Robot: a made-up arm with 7 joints.
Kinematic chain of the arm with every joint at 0, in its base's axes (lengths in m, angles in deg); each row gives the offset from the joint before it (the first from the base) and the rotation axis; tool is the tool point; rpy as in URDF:
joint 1: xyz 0 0 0.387 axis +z
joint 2: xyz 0 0 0 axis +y
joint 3: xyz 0 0 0.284 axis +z
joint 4: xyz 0.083 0 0 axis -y
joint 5: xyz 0.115 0 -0.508 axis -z
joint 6: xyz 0 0 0 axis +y
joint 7: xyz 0.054 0 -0.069 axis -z
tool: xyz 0 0 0 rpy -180 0 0
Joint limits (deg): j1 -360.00..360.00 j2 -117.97..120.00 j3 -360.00..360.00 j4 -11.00..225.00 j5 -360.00..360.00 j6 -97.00..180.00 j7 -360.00..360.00
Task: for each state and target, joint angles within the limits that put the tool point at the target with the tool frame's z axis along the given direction. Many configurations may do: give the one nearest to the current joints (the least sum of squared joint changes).
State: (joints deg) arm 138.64 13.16 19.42 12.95 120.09 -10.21 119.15
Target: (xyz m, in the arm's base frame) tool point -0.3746 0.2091 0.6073 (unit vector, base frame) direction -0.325 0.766 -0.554
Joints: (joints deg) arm 143.64 -35.64 13.85 41.95 134.66 -41.79 119.15
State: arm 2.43 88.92 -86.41 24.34 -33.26 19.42 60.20
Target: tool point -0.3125 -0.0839 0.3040 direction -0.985 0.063 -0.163
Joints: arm -8.35 93.15 -63.42 -11.00 -24.16 -22.67 60.20
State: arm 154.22 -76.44 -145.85 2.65 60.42 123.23 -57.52
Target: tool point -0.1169 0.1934 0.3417 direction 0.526 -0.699 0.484
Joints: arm 146.80 -91.70 -131.31 -1.18 17.90 142.81 -57.52
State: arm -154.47 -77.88 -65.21 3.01 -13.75 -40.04 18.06
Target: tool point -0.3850 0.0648 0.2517 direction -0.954 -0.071 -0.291
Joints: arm -125.79 -69.21 -103.01 8.28 -10.29 -39.09 18.06
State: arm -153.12 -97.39 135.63 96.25 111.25 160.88 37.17
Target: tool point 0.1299 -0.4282 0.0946 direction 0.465 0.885 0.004
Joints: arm -167.53 -106.92 114.32 53.17 101.55 171.79 37.17
